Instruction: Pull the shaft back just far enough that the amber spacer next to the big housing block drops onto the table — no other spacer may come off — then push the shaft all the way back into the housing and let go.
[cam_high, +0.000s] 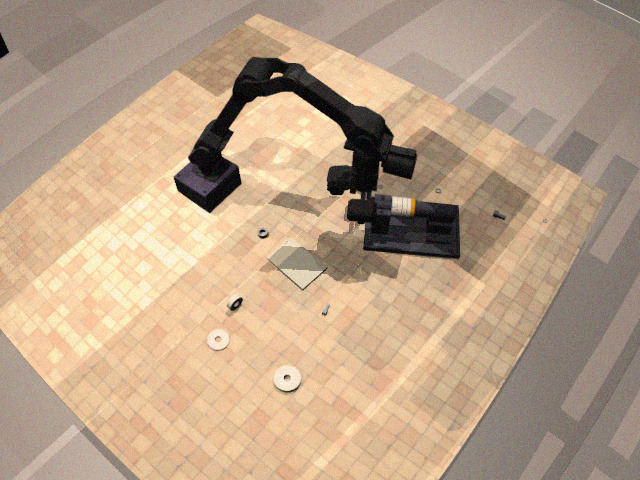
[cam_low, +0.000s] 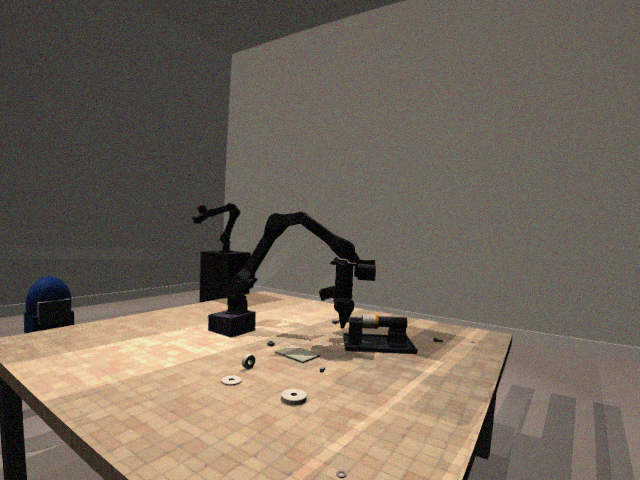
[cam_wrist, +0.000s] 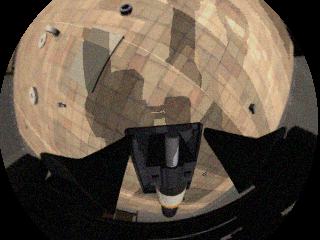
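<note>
The grey shaft is 6 cm ahead of my gripper tip, 3 cm to the left of it and 2 cm above it. The rest, counted from my gripper tip: white spacer: 8 cm ahead, 3 cm to the left, 1 cm above; pale flat card: 17 cm to the right, 8 cm behind, 6 cm below; amber spacer: 11 cm ahead, 5 cm to the left, 1 cm above.
</note>
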